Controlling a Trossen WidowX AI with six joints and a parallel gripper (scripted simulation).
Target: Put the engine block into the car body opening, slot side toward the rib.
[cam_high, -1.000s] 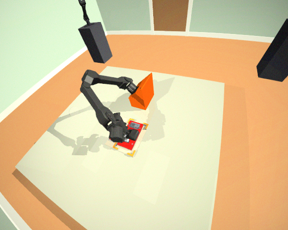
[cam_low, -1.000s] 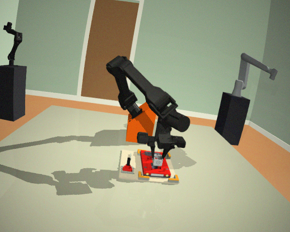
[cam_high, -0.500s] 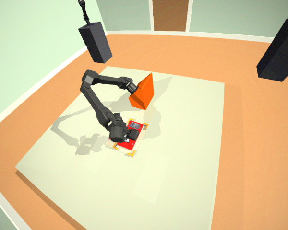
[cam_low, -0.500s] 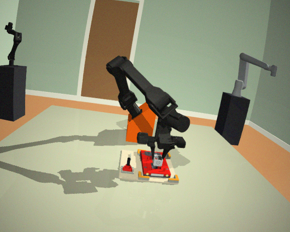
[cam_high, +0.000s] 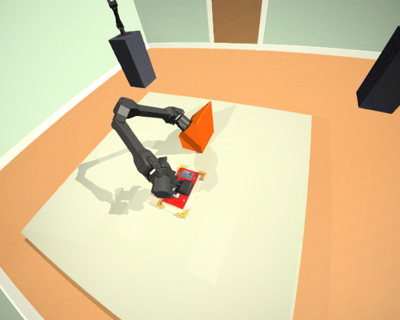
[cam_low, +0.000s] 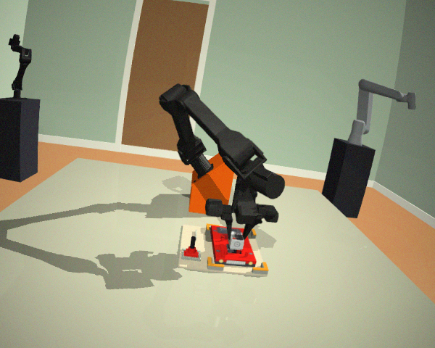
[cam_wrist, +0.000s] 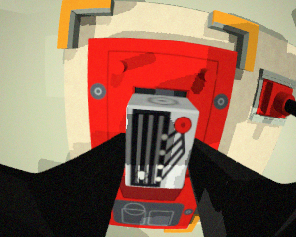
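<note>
My gripper tip is 1 cm above the engine block.
</note>
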